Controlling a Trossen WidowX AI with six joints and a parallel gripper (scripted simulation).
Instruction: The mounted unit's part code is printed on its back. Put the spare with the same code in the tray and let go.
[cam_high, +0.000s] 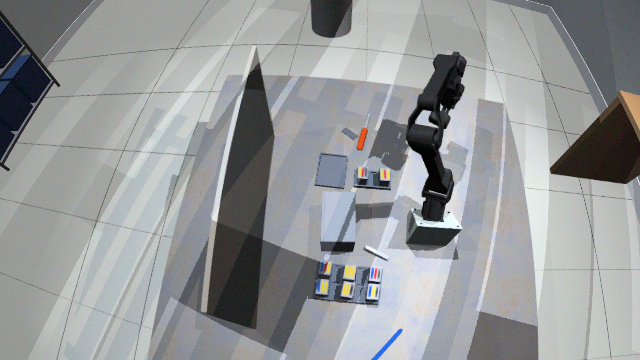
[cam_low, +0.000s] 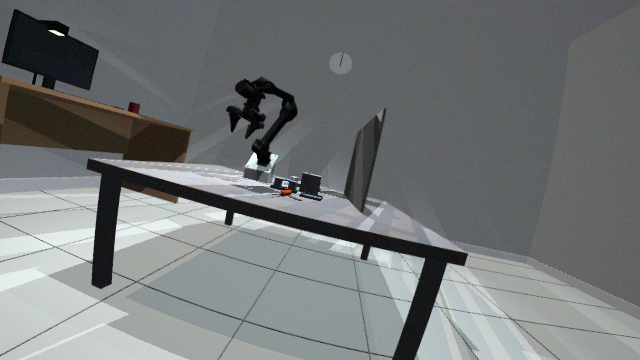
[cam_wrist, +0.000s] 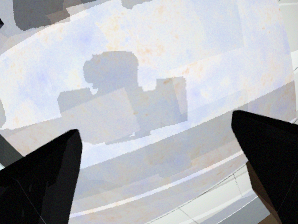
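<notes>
Now: gripper tip 50 cm to the right of the grey spare block, 17 cm short of it and 16 cm above it. Also, from my gripper tip: mounted unit: 36 cm to the left, 30 cm ahead, 15 cm below; flat grey tray: 36 cm ahead, 20 cm below, 14 cm to the left; blue pen: 71 cm to the left, 20 cm below, 10 cm ahead.
</notes>
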